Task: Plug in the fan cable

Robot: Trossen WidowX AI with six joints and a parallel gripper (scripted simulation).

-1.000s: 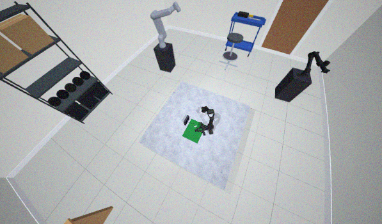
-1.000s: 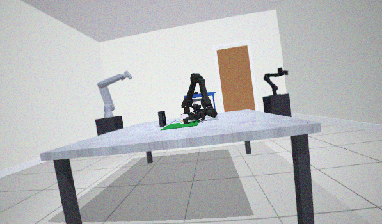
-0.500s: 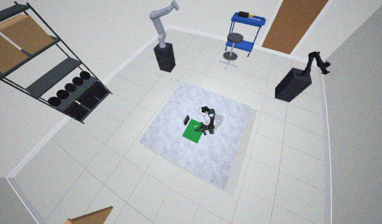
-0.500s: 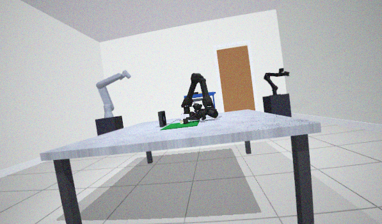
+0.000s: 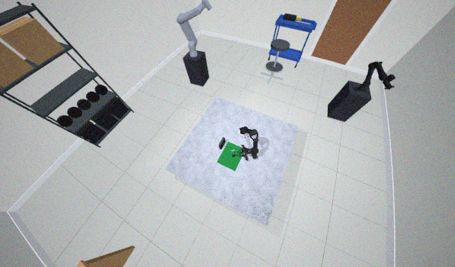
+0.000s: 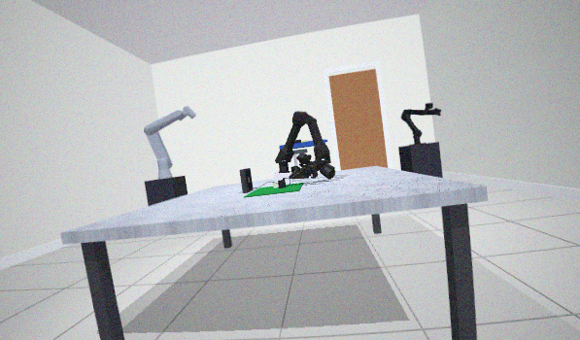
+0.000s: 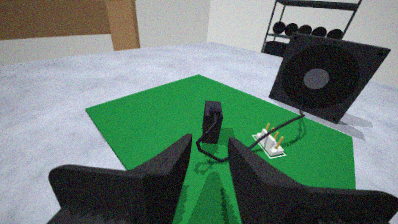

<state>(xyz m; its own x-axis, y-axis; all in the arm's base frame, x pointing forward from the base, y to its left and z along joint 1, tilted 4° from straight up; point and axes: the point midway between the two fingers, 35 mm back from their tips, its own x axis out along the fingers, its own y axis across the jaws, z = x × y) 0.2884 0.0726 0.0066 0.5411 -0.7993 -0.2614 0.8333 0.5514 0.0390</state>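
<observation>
The black fan plug is 5 cm to the right of my gripper tip, 3 cm ahead of it and 2 cm below it. Also, from my gripper tip: black fan: 23 cm to the right, 6 cm behind, 1 cm above; green board: 7 cm to the right, 6 cm below, 3 cm ahead.
</observation>
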